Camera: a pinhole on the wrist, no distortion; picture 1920 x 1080 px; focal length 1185.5 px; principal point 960.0 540.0 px. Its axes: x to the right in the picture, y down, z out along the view. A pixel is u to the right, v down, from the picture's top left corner.
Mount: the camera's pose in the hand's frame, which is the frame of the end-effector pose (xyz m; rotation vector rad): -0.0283 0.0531 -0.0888 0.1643 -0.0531 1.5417
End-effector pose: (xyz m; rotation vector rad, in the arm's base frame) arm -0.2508 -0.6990 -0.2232 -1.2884 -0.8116 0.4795
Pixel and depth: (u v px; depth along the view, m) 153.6 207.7 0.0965
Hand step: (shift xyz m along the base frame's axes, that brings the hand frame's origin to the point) 0.0024 -0.0067 0.0255
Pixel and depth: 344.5 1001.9 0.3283
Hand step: -0.2756 0.0061 0.1318
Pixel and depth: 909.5 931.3 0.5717
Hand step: -0.4879 0.1768 0.0314
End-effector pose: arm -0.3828 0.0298 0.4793 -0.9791 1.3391 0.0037
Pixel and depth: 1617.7 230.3 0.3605
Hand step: 0.1557 0.2436 -0.2197
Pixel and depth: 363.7 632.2 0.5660
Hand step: 0.4961 0.0874 0.1752
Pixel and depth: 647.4 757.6 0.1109
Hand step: -0.0023 0.0380 0.0268
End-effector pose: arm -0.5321 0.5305 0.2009 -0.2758 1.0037 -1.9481
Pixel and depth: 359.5 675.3 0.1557
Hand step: 0.0229 0.0125 0.0772
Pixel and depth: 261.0 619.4 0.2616
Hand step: 0.0156 -0.0187 0.2032
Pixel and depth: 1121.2 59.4 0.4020
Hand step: 0.1006 -0.3074 0.1299
